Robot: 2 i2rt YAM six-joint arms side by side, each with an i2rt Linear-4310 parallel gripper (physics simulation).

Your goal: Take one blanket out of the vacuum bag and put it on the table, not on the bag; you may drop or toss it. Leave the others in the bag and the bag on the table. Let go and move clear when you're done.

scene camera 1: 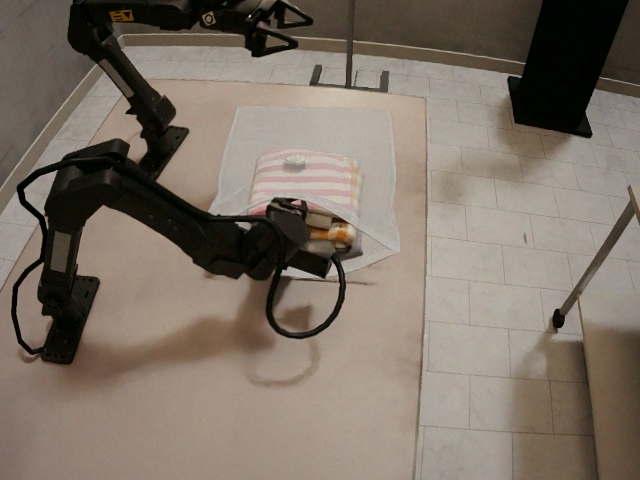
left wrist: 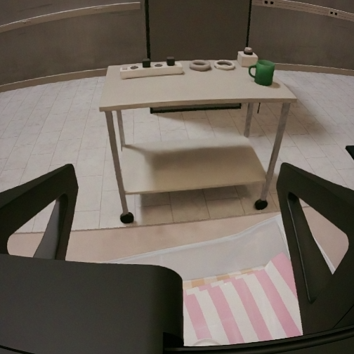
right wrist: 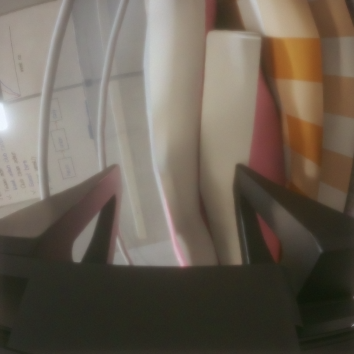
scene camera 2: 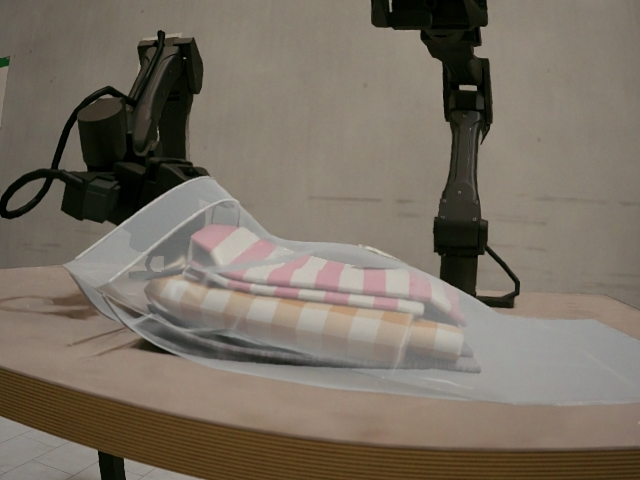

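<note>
A clear bag (scene camera 1: 310, 126) (scene camera 2: 558, 361) (left wrist: 215, 260) lies on the table (scene camera 1: 206, 413) (scene camera 2: 310, 415), its mouth raised. Inside are stacked a pink-and-white striped blanket (scene camera 1: 305, 178) (scene camera 2: 330, 273) (left wrist: 235, 305) (right wrist: 172, 125) on top, an orange-checked blanket (scene camera 1: 343, 233) (scene camera 2: 289, 315) (right wrist: 300, 100) below it and a grey one (scene camera 2: 289, 356) lowest. The striped blanket's near end is lifted. My right gripper (right wrist: 177, 175) is part open in the bag mouth, its fingers either side of the striped blanket's edge layers; scene camera 1 hides its tips. My left gripper (scene camera 1: 304, 33) (left wrist: 176, 174) is wide open and empty, high beyond the bag.
A white round valve (scene camera 1: 296, 161) sits on the bag's top film. A wheeled cart (scene camera 1: 620, 387) (left wrist: 200, 95) with a green mug (left wrist: 265, 73) stands off the table. A black column (scene camera 1: 568, 62) and a thin pole stand (scene camera 1: 349, 51) are beyond the table edges.
</note>
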